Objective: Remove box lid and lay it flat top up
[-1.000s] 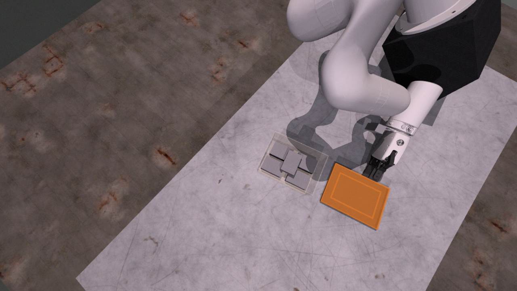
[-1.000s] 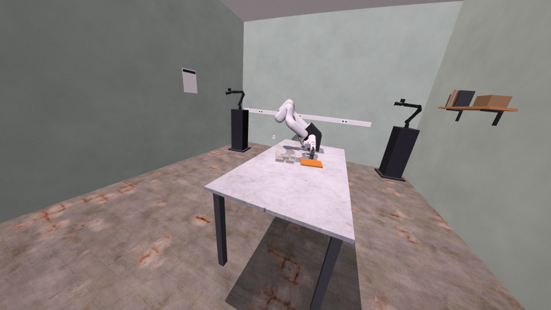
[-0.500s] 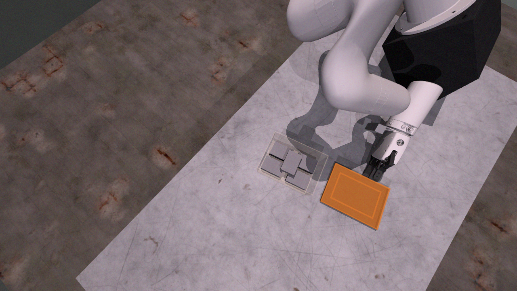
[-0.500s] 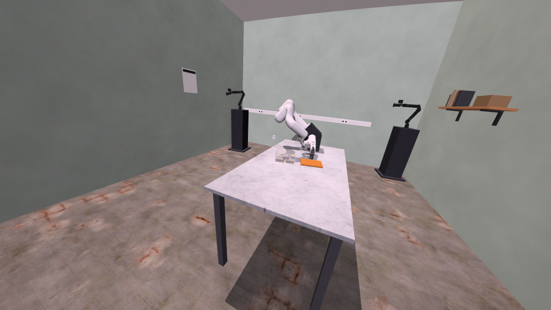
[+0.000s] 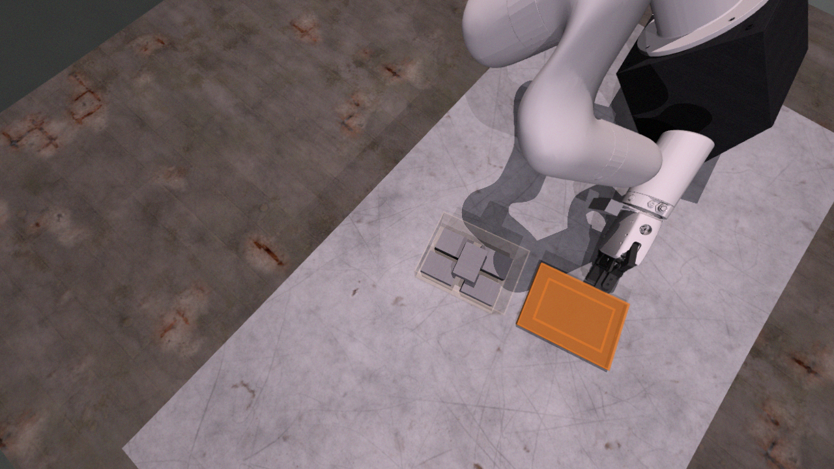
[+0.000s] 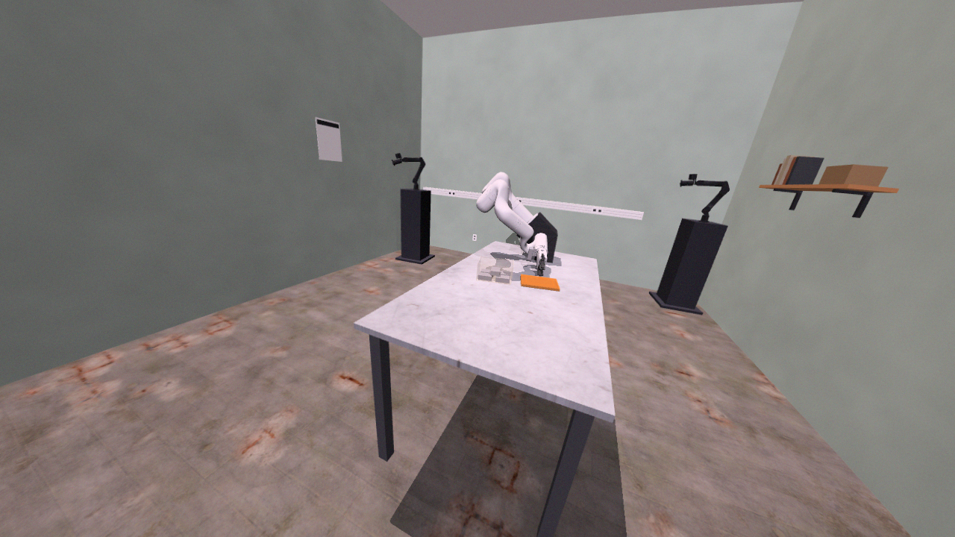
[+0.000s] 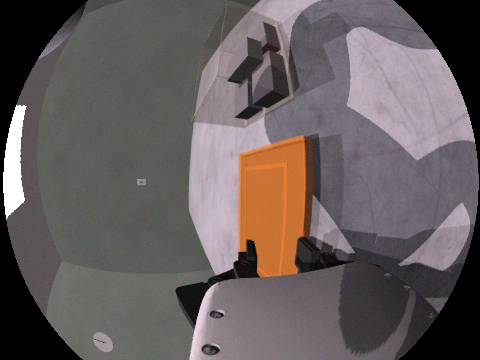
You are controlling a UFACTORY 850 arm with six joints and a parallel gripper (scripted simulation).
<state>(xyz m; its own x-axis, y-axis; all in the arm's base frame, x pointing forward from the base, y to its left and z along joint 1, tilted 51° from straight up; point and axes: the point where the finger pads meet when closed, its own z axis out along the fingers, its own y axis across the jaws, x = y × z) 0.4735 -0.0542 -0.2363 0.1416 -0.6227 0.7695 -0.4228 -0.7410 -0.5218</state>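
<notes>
The orange lid lies 9 cm ahead of my hand and 4 cm below it. From my hand the other things lie so: box (13 cm ahead, 25 cm to the right).
</notes>
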